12 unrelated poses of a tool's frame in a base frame.
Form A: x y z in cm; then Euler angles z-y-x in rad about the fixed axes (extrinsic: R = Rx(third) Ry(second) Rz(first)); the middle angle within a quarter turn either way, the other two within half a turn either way.
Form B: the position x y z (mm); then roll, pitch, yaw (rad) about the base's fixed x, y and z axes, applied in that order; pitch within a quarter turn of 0, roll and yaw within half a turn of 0. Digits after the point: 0 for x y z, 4 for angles.
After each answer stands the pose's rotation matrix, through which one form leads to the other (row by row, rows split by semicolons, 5 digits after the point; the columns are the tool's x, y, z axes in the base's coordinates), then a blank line. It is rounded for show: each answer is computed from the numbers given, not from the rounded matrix.
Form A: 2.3 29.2 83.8 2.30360 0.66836 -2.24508
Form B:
23 292 838 2.6945 0.9963 -2.8806
-0.52502 -0.58337 0.61970; -0.14024 0.77747 0.61308; -0.83945 0.23497 -0.49000

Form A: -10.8 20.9 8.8 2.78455 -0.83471 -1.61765
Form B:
-108 209 88 1.6040 0.3221 -2.2958
-0.62905 -0.23466 -0.74110; -0.70997 -0.21485 0.67066; -0.31660 0.94804 -0.03145

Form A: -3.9 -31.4 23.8 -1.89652 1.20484 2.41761
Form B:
-39 -314 238 2.1073 1.0187 1.7909
-0.11451 0.33903 0.93378; 0.51186 0.82572 -0.23703; -0.85140 0.45083 -0.26809

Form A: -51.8 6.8 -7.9 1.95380 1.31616 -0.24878
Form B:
-518 68 -79 1.3223 -0.1224 1.6658
-0.09413 -0.23364 0.96775; 0.98804 -0.14119 0.06202; 0.12214 0.96202 0.24414

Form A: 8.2 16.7 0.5 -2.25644 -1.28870 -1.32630
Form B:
82 167 5 1.4862 -0.6482 -1.7937
-0.17626 0.21546 -0.96047; -0.77742 0.56804 0.27009; 0.60378 0.79430 0.06738

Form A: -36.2 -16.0 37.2 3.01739 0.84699 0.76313
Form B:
-362 -160 372 -0.9125 -0.6725 -2.5682
-0.65714 -0.08204 0.74929; -0.42438 -0.78127 -0.45773; 0.62295 -0.61878 0.47859

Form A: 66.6 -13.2 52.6 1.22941 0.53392 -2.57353
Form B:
666 -132 526 -2.4636 0.3718 -1.2563
0.28820 -0.81114 0.50891; -0.88596 -0.02422 0.46312; -0.36333 -0.58435 -0.72562

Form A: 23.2 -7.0 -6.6 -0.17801 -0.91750 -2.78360
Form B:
232 -70 -66 -2.4446 0.7341 0.6338
0.59820 0.10763 -0.79408; 0.43969 -0.87253 0.21297; -0.66994 -0.47655 -0.56927

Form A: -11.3 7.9 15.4 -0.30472 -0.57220 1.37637
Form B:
-113 79 154 1.4044 0.1958 -0.6136
0.80198 0.25224 -0.54148; -0.56477 0.02490 -0.82487; -0.19458 0.96735 0.16243

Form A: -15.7 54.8 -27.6 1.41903 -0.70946 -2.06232
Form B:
-157 548 -276 2.6969 1.1629 -1.2774
0.11471 -0.74999 -0.65142; -0.37972 -0.63906 0.66889; -0.91796 0.17063 -0.35809

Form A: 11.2 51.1 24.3 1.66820 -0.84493 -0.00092
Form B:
112 511 243 -0.8425 0.0737 1.6356
-0.06455 -0.66064 -0.74792; 0.99519 -0.09793 0.00061; -0.07365 -0.74429 0.66378

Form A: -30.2 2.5 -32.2 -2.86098 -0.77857 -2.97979
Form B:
-302 25 -322 -3.0888 -0.7903 2.9054
-0.68407 0.19716 -0.70226; 0.16462 0.97967 0.11469; 0.71060 -0.03715 -0.70262

